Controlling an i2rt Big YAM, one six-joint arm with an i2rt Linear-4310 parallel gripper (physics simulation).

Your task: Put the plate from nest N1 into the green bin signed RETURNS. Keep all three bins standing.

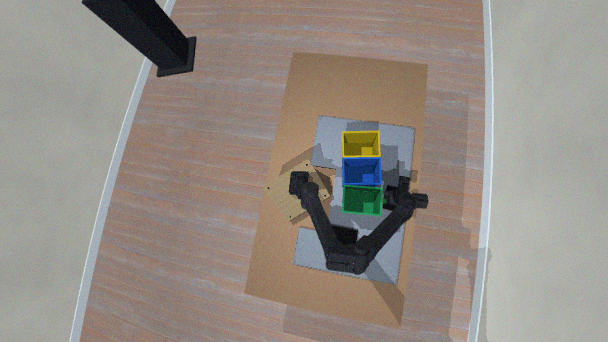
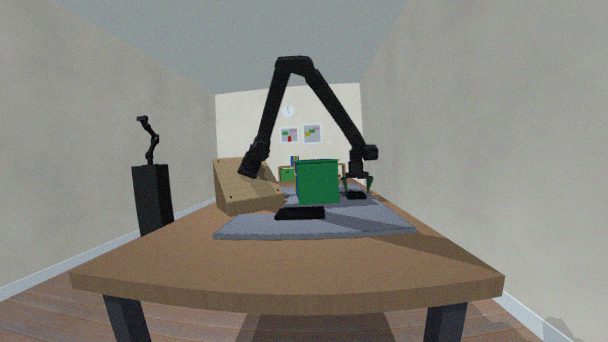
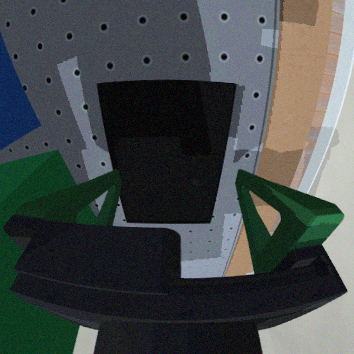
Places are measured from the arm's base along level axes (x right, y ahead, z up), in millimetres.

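Where they show: gripper, fingertip midpoint: (image 2: pixel 357 193) (image 3: pixel 177 175); arm's base, origin of the base link: (image 1: pixel 298 182) (image 2: pixel 249 168).
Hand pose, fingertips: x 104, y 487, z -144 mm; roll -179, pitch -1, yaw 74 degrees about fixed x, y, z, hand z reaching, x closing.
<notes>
Things, the pixels of their top centre, and the offset from my fingertips. Level surfaces: height alone.
- flat black block, middle of its top: (image 3: pixel 166 170) (image 2: pixel 355 193) (image 1: pixel 392 198) dx -8, dy -7, dz +1 mm
- grey perforated board, its level: dz -14 mm
- second black block, middle of its top: (image 2: pixel 300 210) (image 1: pixel 341 238) dx +187, dy -293, dz +1 mm
- green bin, middle of its top: (image 2: pixel 316 160) (image 1: pixel 362 200) dx -1, dy -189, dz +166 mm
- blue bin, middle of its top: (image 1: pixel 361 170) dx -138, dy -180, dz +166 mm
- yellow bin, middle of its top: (image 1: pixel 361 144) dx -269, dy -172, dz +166 mm
My gripper (image 2: pixel 357 187) (image 3: pixel 177 175) is open, with its two green fingers wide apart and nothing between them. It points down over a flat black block (image 2: pixel 356 195) (image 3: pixel 162 120) on the grey perforated board (image 2: pixel 250 228) (image 3: pixel 165 40). I cannot tell whether this block is nest N1, and no separate plate can be made out on it. A second black block (image 1: pixel 345 233) (image 2: pixel 300 213) lies nearer the arm's raised elbow. The green bin (image 1: pixel 362 200) (image 2: pixel 318 182) (image 3: pixel 17 175) stands upright beside my gripper; its sign does not show.
The blue bin (image 1: pixel 361 171) (image 3: pixel 12 95) and the yellow bin (image 1: pixel 361 144) stand upright in a row with the green one. A sloped wooden block (image 1: pixel 282 200) (image 2: pixel 232 182) carries the arm's base. A black pedestal (image 2: pixel 152 195) with another small arm stands beyond the table.
</notes>
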